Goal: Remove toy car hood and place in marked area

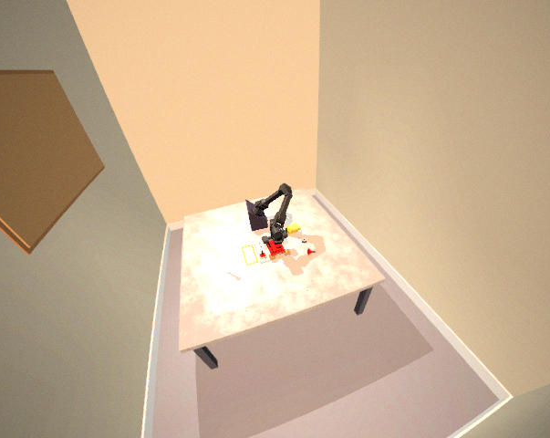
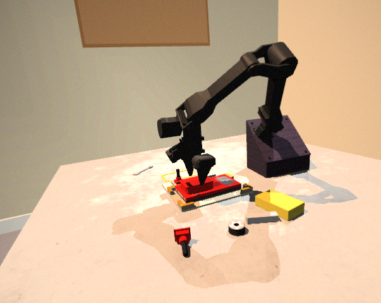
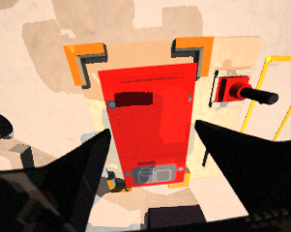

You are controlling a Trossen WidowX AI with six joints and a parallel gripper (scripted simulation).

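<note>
The red hood lies 1 cm below my gripper tip. The rest, counted from my gripper tip: grey bar 7 cm behind, 24 cm to the left, 4 cm below; black ring 1 cm ahead, 23 cm to the left, 4 cm below; black shaft 1 cm ahead, 11 cm to the right, 2 cm below.
</note>
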